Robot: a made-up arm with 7 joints.
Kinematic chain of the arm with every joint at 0, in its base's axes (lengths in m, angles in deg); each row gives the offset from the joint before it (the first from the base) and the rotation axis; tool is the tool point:
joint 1: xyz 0 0 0.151 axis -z
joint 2: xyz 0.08 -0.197 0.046 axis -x
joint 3: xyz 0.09 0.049 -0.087 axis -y
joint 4: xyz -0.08 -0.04 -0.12 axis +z
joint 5: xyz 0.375 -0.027 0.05 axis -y
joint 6: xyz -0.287 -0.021 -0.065 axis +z
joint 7: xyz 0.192 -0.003 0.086 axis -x
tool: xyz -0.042 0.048 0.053
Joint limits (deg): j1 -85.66..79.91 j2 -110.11..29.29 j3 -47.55..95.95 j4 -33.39..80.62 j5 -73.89..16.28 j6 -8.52..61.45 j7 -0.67..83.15
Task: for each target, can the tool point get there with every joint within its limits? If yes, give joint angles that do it. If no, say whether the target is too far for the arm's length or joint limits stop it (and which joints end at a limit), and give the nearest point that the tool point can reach.
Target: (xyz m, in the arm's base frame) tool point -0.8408 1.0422 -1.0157
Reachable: no: too far | nearest point -0.0335 0.3332 -0.0812 | short by 1.424 m
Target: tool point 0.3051 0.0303 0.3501
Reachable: yes | joints -12.74 -77.65 -24.22 36.67 -41.25 -3.21 60.11
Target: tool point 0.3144 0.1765 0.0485
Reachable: yes | joints -53.53 -6.85 8.64 -5.18 4.58 11.13 71.11
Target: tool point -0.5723 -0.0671 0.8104
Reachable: no: joint limits stop it (at a limit: joint 1, joint 4, joint 5, joint 6, joint 7) | nearest point -0.4003 -0.0949 0.5437 | short by 0.319 m
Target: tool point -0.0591 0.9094 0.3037
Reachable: no: joint limits stop it (at a limit: joint 1, joint 3, joint 5, joint 6, joint 7) | nearest point 0.0550 0.5187 0.2566 | short by 0.410 m
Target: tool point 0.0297 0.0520 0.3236
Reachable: yes | joints -40.67 -62.56 58.71 62.73 -35.89 53.04 67.96
